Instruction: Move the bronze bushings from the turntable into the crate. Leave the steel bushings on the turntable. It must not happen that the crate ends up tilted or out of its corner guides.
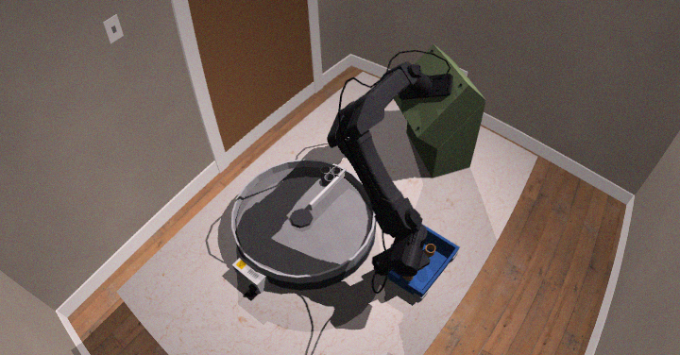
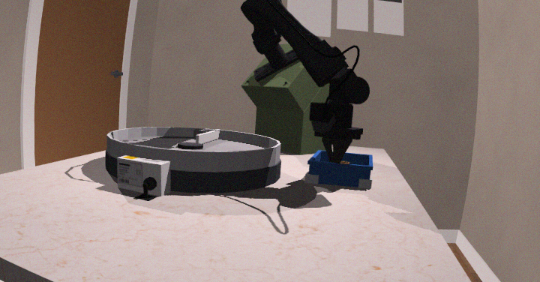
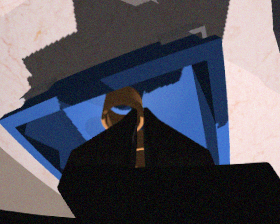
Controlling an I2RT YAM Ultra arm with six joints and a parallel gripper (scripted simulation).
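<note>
Right now the blue crate is 40 mm behind my hand, 30 mm to the left of it and 10 mm below it. Round my hand: grey turntable 80 mm behind, 330 mm to the right, 20 mm above.
</note>
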